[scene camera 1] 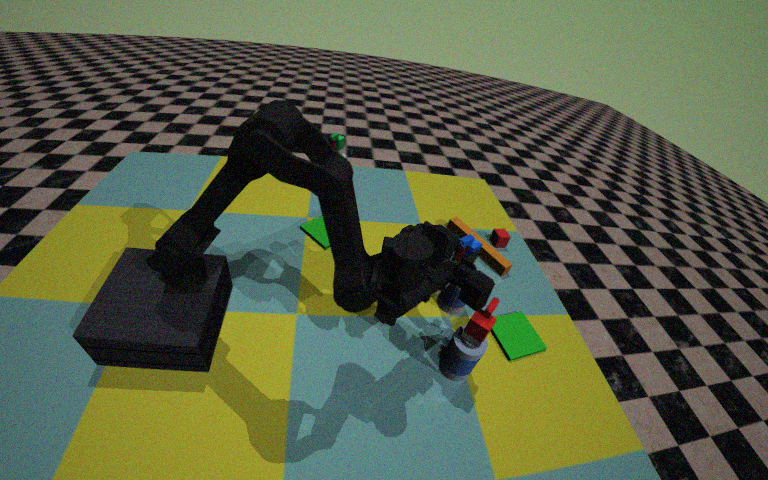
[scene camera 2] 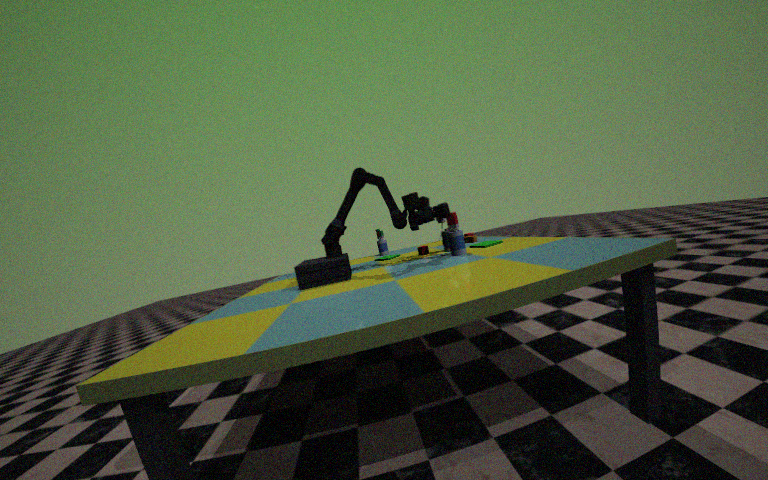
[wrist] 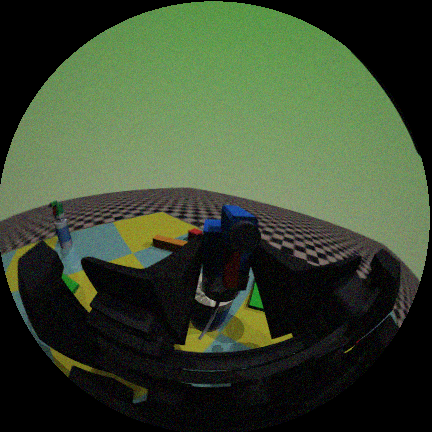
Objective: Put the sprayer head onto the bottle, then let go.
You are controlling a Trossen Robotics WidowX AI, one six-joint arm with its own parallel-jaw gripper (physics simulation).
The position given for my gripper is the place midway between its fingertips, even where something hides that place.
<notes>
My gripper (scene camera 1: pixel 469 247) carries a blue sprayer head (wrist: pixel 227 244); nothing else touches it.
My gripper also shows in the wrist view (wrist: pixel 225 240).
</notes>
